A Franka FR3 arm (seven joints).
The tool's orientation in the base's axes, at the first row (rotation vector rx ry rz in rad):
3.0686, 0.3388, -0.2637
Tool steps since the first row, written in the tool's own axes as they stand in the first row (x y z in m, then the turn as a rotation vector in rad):
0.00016, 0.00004, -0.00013, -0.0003, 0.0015, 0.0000
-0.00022, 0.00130, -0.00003, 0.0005, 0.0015, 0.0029
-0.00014, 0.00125, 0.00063, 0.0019, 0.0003, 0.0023
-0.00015, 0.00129, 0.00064, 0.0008, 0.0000, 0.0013
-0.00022, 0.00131, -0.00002, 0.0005, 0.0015, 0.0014
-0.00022, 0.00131, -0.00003, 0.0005, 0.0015, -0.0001
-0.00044, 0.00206, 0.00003, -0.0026, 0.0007, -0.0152
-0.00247, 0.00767, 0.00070, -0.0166, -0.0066, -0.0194
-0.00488, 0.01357, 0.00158, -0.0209, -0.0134, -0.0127
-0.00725, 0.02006, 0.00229, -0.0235, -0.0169, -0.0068
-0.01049, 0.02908, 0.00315, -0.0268, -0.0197, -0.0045
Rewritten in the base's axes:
0.00018, 0.00000, 0.00010, 0.0000, -0.0015, 0.0001
0.00008, -0.00131, 0.00010, 0.0003, -0.0015, -0.0029
0.00004, -0.00129, -0.00057, 0.0015, 0.0000, -0.0026
0.00003, -0.00133, -0.00057, 0.0006, 0.0001, -0.0014
0.00008, -0.00132, 0.00009, 0.0006, -0.0014, -0.0014
0.00008, -0.00132, 0.00010, 0.0008, -0.0014, 0.0000
0.00003, -0.00210, 0.00010, 0.0001, -0.0003, 0.0154
-0.00080, -0.00805, -0.00008, -0.0142, 0.0041, 0.0218
-0.00196, -0.01437, -0.00038, -0.0210, 0.0094, 0.0158
-0.00293, -0.02125, -0.00052, -0.0252, 0.0119, 0.0104
-0.00420, -0.03078, -0.00058, -0.0294, 0.0138, 0.0086

